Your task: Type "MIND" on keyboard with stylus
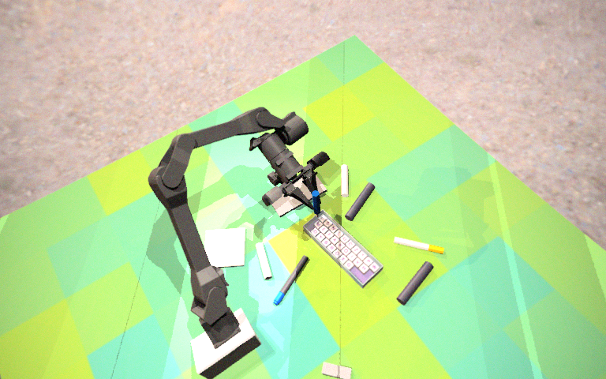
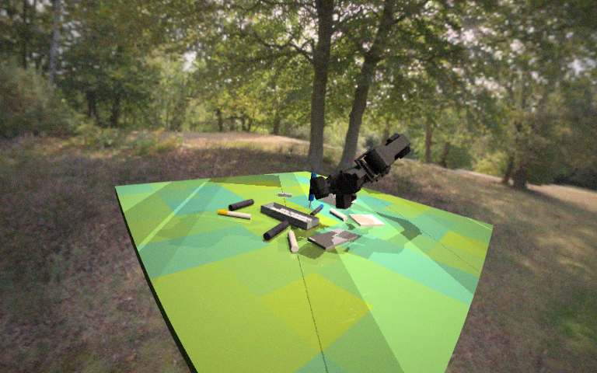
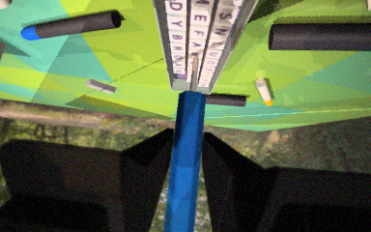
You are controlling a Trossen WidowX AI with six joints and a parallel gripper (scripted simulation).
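Now: the M key 100 mm below my gripper tip. Round my gripper tip: grey slab (10 mm ahead, 120 mm to the left, 110 mm below); then N key (30 mm ahead, 30 mm to the right, 100 mm below); then blue stylus (10 mm below).
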